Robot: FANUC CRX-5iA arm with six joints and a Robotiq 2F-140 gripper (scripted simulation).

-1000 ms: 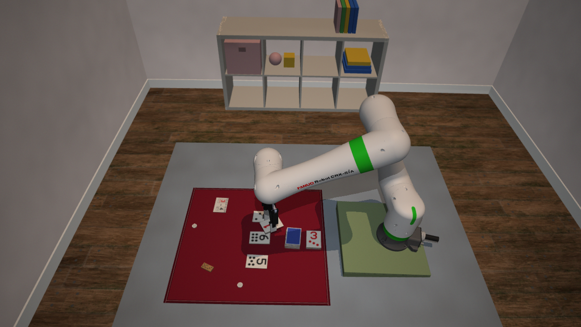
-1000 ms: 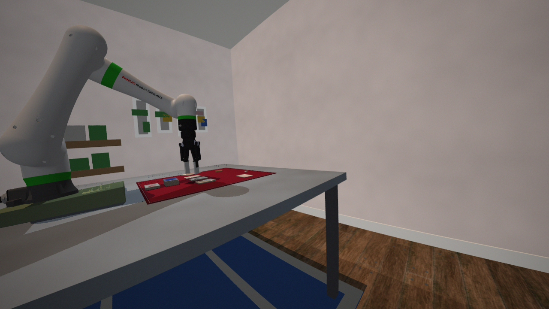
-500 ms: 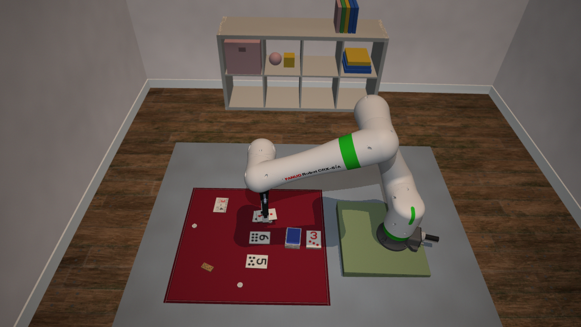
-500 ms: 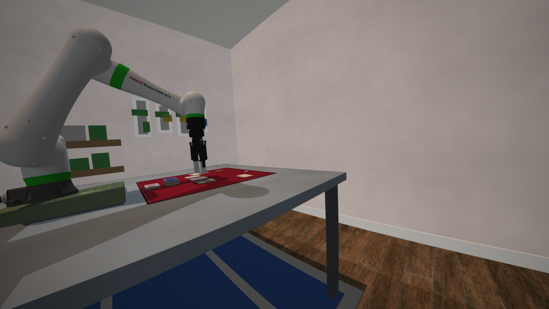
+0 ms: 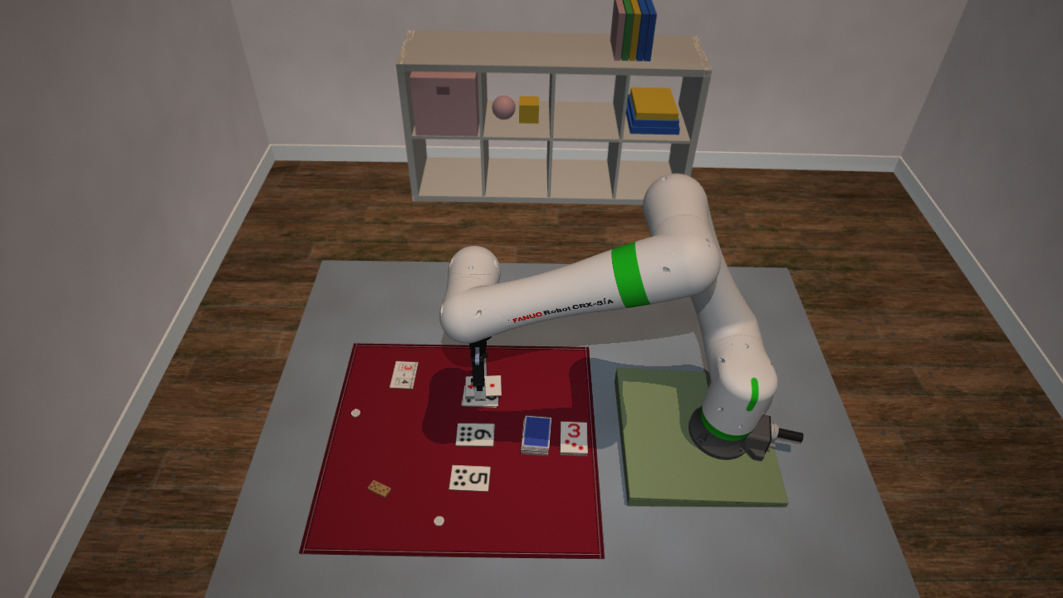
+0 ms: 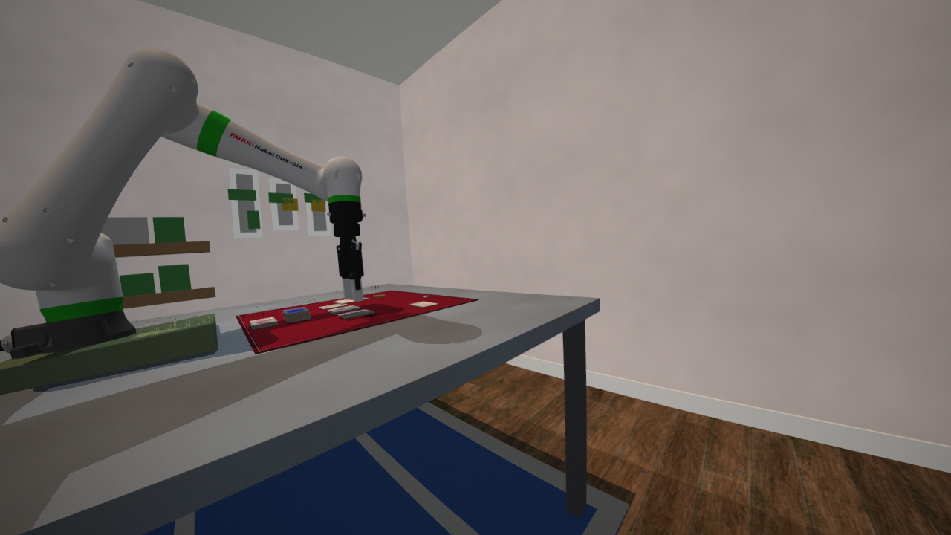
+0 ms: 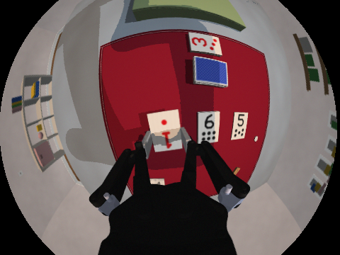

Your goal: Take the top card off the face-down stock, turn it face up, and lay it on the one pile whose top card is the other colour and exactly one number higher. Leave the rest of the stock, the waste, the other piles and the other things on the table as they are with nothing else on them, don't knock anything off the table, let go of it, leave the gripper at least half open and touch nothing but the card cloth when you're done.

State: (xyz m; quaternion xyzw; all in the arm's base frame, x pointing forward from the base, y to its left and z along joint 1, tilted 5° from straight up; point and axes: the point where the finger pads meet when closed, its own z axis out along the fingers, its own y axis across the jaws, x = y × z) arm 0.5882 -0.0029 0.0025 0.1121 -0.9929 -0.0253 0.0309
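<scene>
Now: hand 20 mm past the black 6 card, 120 mm to the right of it and 70 mm above it. The rest, counted from my hand: red card cloth (10 mm ahead, 130 mm to the left, 90 mm below); then small card (210 mm ahead, 30 mm to the right, 70 mm below); then black 5 card (30 mm behind, 230 mm to the left, 70 mm below).
</scene>
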